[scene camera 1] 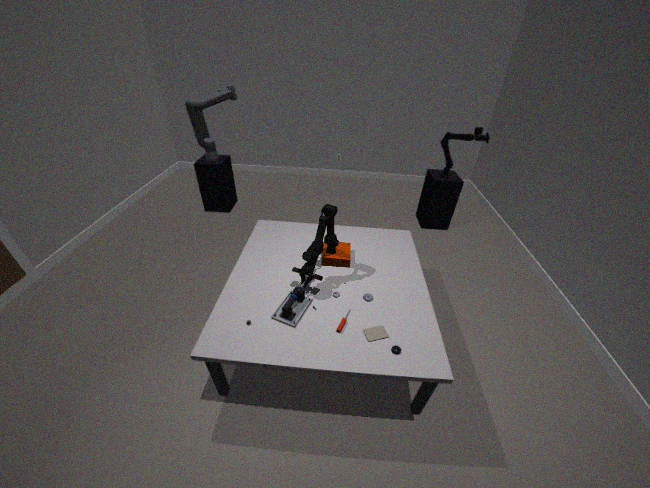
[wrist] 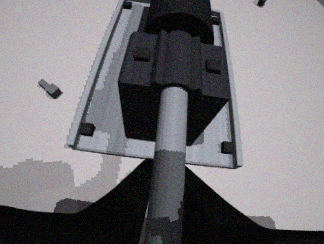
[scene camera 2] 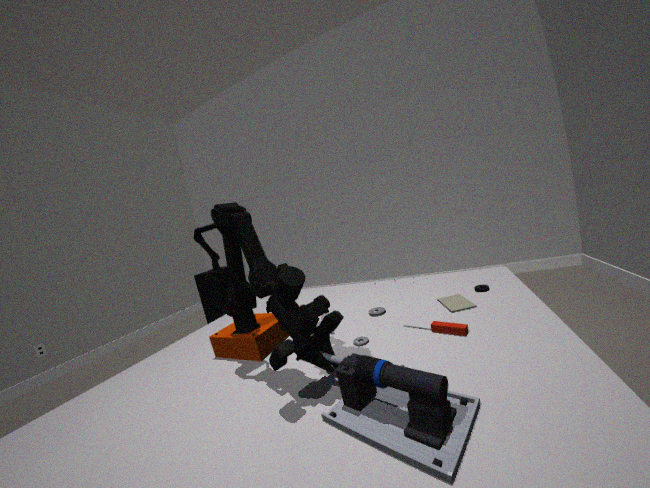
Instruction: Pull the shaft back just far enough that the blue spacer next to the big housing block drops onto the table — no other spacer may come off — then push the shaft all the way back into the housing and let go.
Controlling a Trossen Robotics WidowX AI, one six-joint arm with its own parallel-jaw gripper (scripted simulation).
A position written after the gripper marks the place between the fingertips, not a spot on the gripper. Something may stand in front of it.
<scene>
In view: the gripper (scene camera 2: 335, 369).
The gripper shows as well in the wrist view (wrist: 162, 167).
</scene>
